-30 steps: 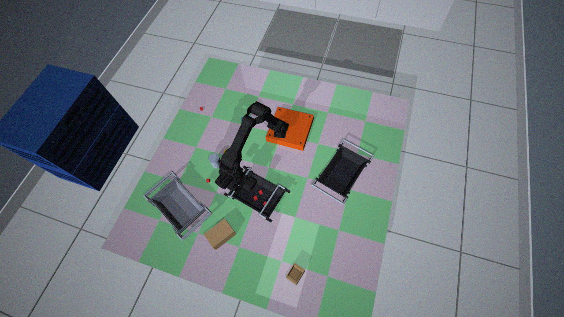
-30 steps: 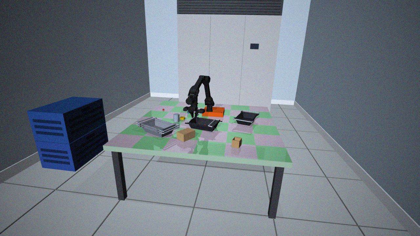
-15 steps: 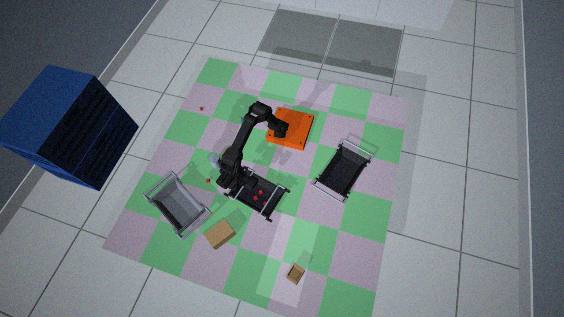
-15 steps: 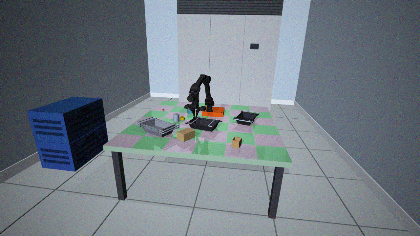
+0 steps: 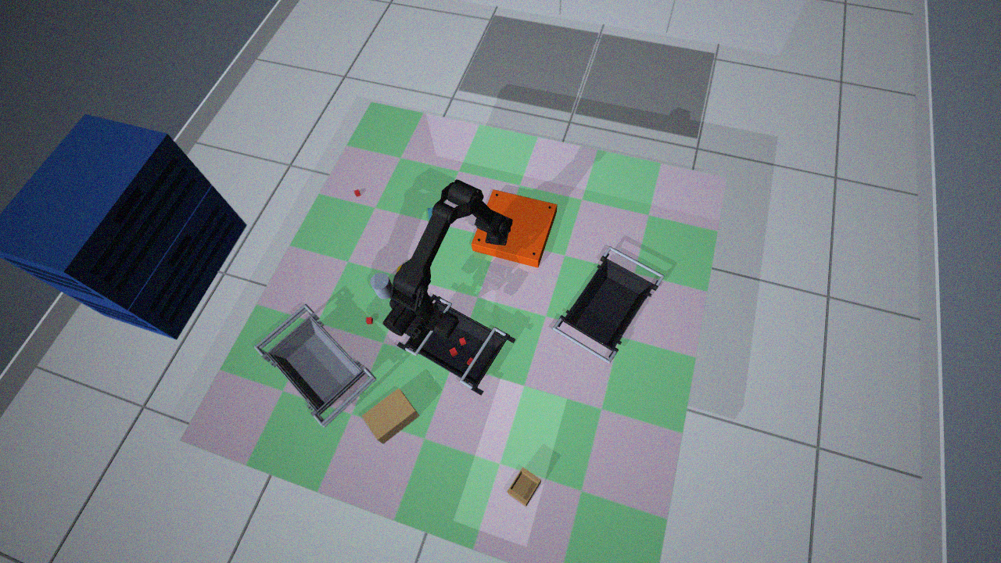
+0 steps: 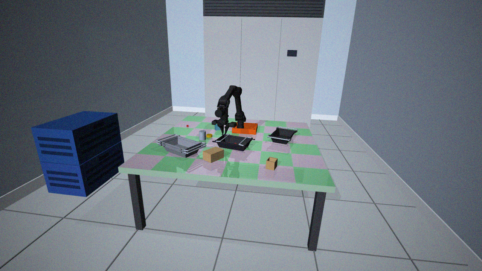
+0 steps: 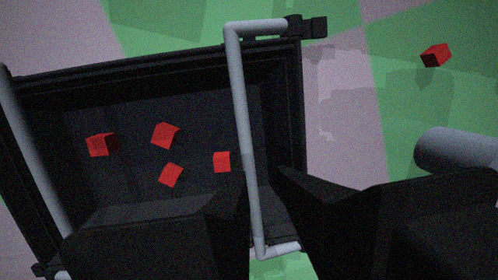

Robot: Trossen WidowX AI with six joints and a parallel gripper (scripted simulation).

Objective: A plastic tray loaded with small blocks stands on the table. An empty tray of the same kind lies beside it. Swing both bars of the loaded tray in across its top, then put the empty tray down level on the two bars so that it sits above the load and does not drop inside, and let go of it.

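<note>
My gripper tip is now 16 cm past the black tray, 48 cm to the right of it and 5 cm above it. Round my gripper tip: grey cylinder: 12 cm behind, 19 cm to the right, 6 cm below; red block: 1 cm behind, 20 cm to the right, 8 cm below; yellow disc: 19 cm behind, 14 cm to the right, 8 cm below.
</note>
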